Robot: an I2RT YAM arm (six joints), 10 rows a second.
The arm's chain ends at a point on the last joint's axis. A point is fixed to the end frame.
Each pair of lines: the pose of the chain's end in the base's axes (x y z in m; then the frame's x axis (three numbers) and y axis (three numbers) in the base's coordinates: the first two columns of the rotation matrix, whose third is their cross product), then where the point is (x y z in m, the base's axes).
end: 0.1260 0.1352 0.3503 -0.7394 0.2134 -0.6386 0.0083 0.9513 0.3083
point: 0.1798 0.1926 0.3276
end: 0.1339 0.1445 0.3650 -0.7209 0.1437 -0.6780 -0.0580 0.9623 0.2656
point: 0.1854 0.2038 0.3420
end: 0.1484 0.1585 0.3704 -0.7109 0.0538 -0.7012 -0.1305 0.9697 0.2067
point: 0.1963 0.2198 0.3451
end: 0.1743 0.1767 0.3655 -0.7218 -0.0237 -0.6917 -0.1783 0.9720 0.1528
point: 0.2186 0.2388 0.3359
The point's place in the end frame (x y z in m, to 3 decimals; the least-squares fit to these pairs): -0.013 0.048 0.065
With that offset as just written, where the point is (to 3 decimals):
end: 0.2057 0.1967 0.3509 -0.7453 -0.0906 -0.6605 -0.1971 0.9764 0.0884
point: 0.247 0.257 0.315
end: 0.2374 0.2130 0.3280 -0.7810 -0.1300 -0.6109 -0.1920 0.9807 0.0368
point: 0.277 0.271 0.286
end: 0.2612 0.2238 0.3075 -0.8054 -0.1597 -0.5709 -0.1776 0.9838 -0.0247
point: 0.300 0.278 0.260
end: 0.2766 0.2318 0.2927 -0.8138 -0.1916 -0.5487 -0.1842 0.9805 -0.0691
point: 0.314 0.284 0.242
